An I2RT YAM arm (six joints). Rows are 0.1 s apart.
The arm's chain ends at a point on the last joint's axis. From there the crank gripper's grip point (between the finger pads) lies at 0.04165 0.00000 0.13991 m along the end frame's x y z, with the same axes.
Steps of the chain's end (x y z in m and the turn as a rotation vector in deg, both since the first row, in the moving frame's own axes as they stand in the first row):
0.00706 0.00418 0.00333 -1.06 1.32 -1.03
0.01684 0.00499 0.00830 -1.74 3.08 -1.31
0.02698 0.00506 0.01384 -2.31 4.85 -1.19
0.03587 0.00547 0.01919 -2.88 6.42 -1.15
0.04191 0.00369 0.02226 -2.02 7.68 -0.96
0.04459 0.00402 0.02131 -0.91 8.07 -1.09
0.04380 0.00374 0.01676 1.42 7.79 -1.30
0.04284 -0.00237 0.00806 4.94 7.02 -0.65
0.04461 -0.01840 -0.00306 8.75 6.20 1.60
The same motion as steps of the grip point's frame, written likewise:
0.01029 0.00598 0.00232 -1.06 1.32 -1.03
0.02433 0.00816 0.00581 -1.74 3.08 -1.31
0.03871 0.00963 0.00972 -2.31 4.85 -1.19
0.05131 0.01138 0.01350 -2.88 6.42 -1.15
0.06026 0.00766 0.01537 -2.02 7.68 -0.96
0.06383 0.00521 0.01407 -0.91 8.07 -1.09
0.06233 -0.00080 0.00977 1.42 7.79 -1.30
0.05953 -0.01474 0.00139 4.94 7.02 -0.65
0.05970 -0.03793 -0.00989 8.75 6.20 1.60

